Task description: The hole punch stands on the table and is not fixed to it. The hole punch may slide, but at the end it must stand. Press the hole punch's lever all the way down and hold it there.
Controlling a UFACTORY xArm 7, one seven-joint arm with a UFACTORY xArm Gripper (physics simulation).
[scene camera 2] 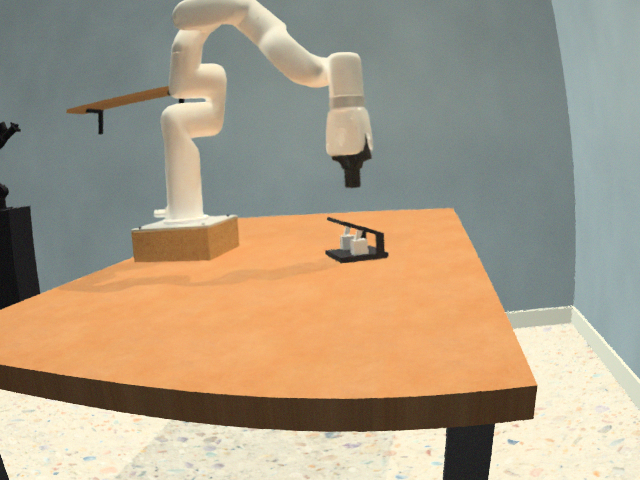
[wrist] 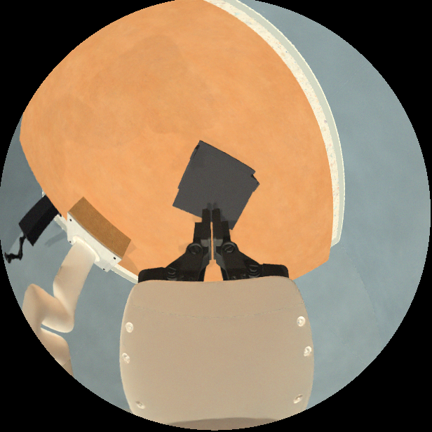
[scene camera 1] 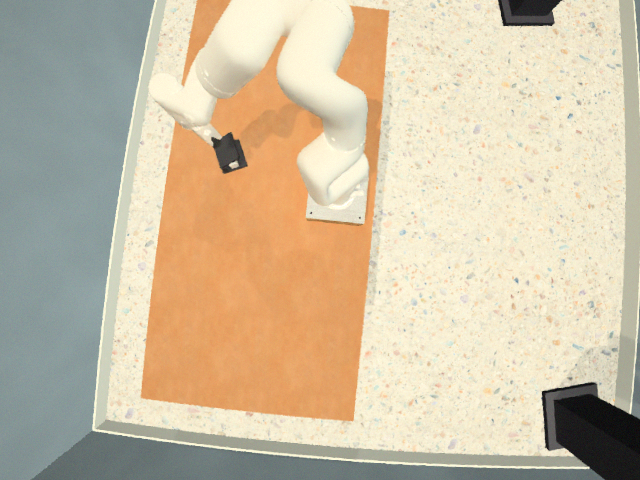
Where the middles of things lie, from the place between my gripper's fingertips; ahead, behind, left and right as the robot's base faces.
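Labels:
The hole punch lever (wrist: 209,182) is 9 cm below my hand and 1 cm to the right of it, and then there's the black hole punch (scene camera 2: 350,250), which is 10 cm below my hand and also 1 cm to the right of it.

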